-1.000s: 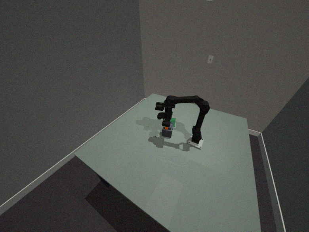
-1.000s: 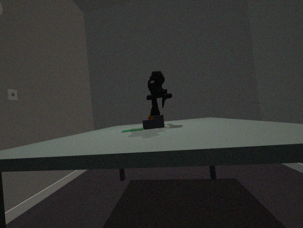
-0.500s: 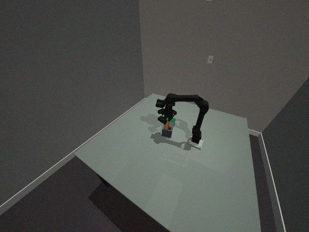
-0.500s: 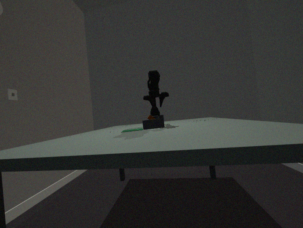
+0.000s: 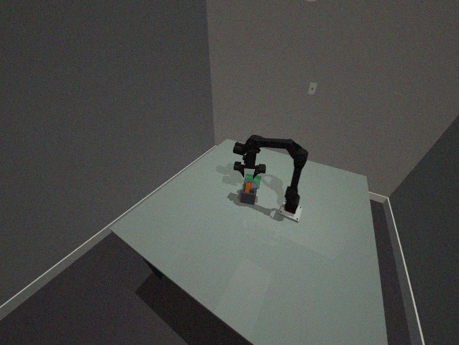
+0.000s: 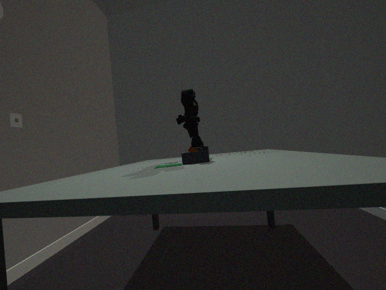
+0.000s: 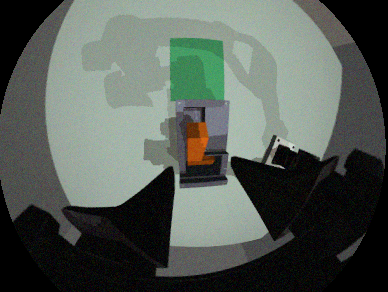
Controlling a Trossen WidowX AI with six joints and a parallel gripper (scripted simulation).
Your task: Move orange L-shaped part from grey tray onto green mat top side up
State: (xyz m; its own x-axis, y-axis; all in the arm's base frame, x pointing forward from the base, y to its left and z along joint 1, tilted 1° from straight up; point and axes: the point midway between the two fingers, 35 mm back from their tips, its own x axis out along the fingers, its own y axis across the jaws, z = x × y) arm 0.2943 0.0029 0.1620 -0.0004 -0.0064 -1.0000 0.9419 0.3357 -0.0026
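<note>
Now: the orange L-shaped part 20 mm behind my gripper tip, 20 mm to the left of it and 110 mm below it. Also, from my gripper tip: green mat 20 mm ahead, 150 mm to the right, 160 mm below.
</note>
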